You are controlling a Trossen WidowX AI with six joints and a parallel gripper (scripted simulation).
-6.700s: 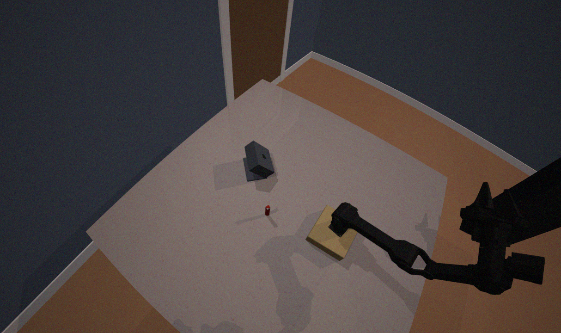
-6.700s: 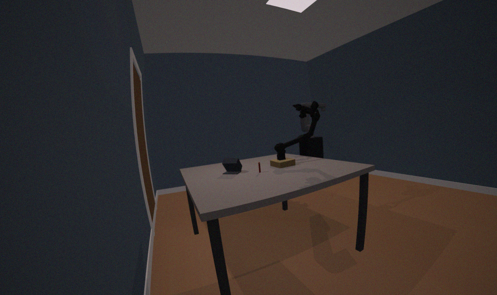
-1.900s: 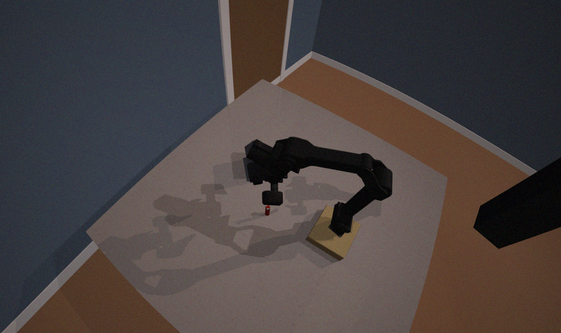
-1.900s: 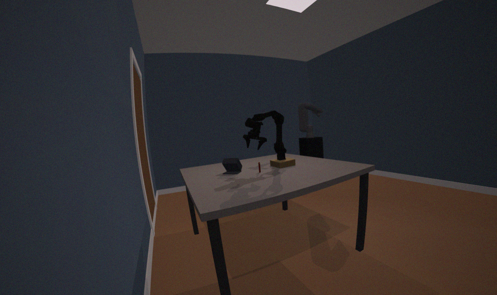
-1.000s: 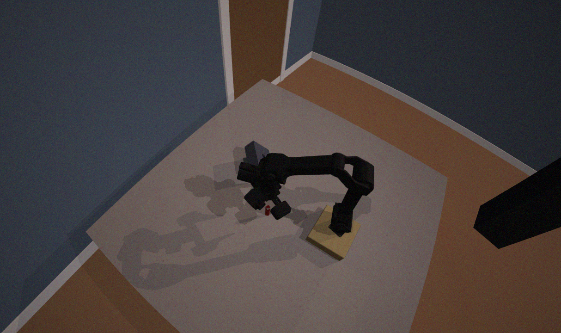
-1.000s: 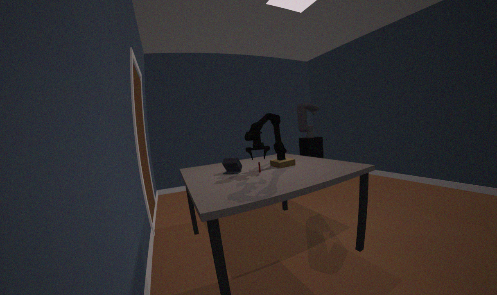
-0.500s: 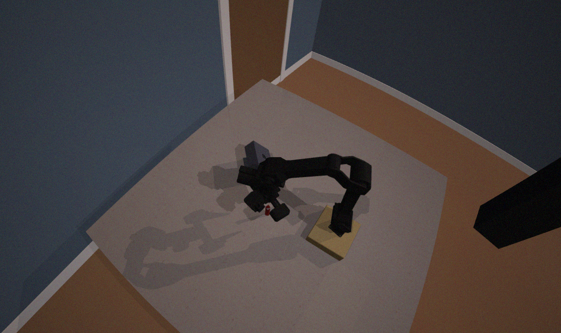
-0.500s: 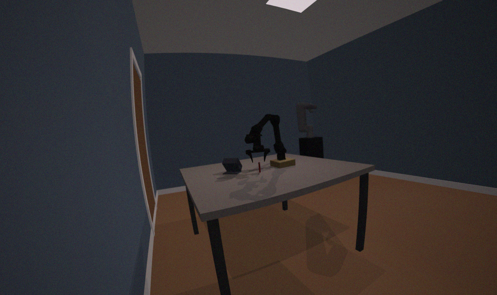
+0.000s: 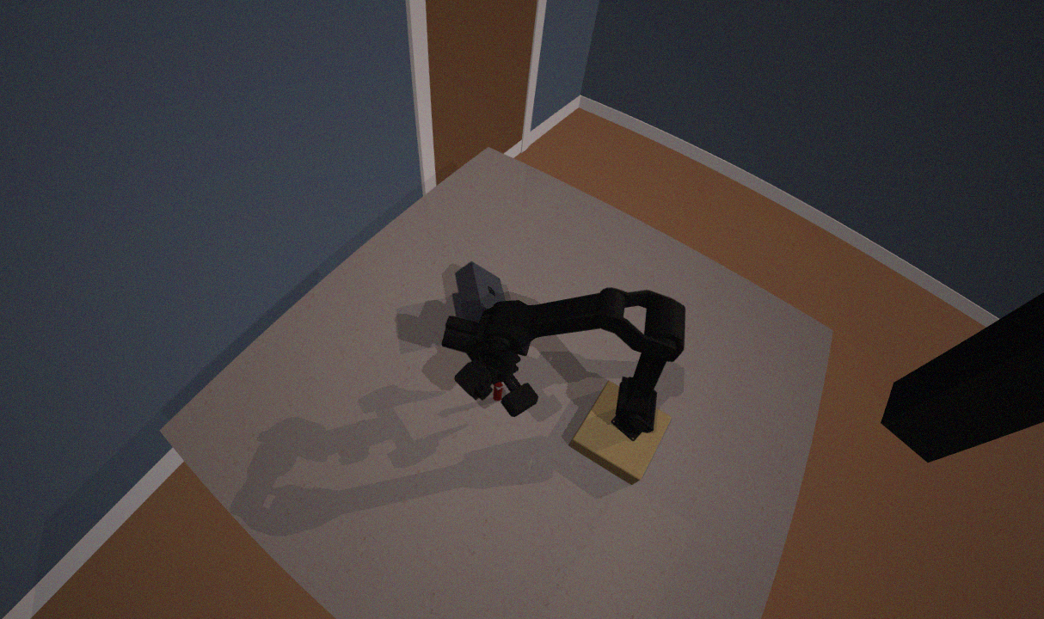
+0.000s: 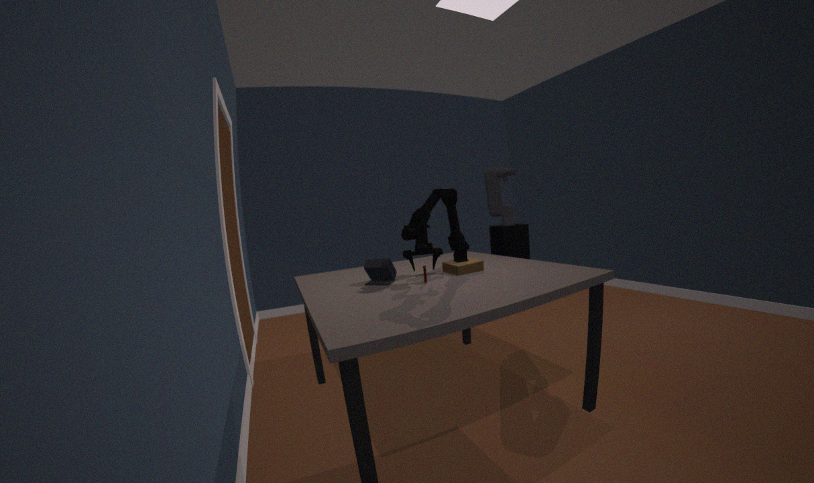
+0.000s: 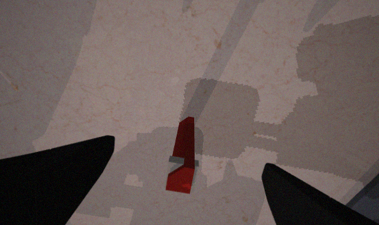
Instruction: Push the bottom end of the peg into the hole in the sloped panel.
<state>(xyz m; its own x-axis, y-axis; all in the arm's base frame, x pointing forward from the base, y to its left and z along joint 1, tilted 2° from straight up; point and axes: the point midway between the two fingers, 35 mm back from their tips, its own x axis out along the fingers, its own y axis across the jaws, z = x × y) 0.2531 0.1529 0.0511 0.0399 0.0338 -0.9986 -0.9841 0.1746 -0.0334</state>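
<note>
Right now the red peg is right at my gripper tip. Also, from my gripper tip: dark grey sloped panel (19 cm ahead, 14 cm to the right, 1 cm above).
</note>
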